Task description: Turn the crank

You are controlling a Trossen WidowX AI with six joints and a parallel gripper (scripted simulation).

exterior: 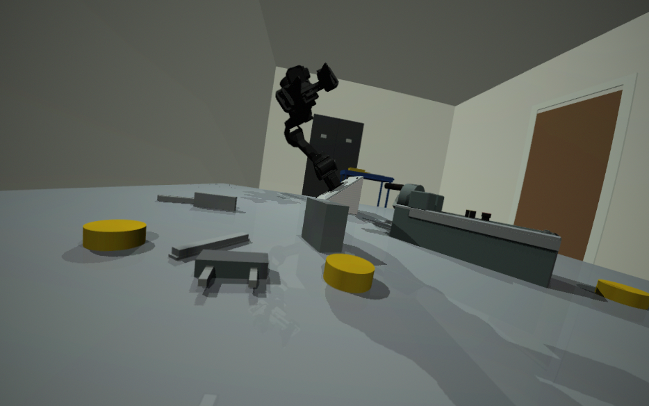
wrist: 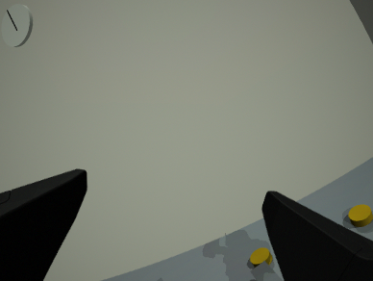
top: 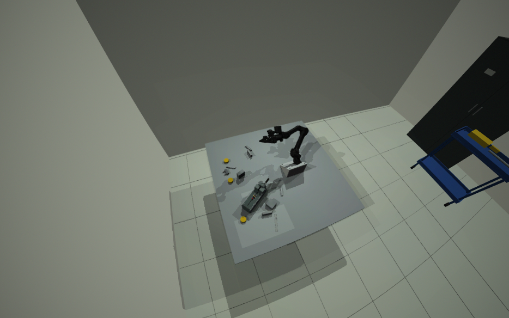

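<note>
The dark crank handle is 7 cm ahead of my gripper tip, 24 cm to the left of it and 26 cm below it. The rest, counted from my gripper tip: bracket: 35 cm ahead, 9 cm to the right, 36 cm below; then red pointer: 26 cm ahead, 32 cm to the left, 29 cm below.
</note>
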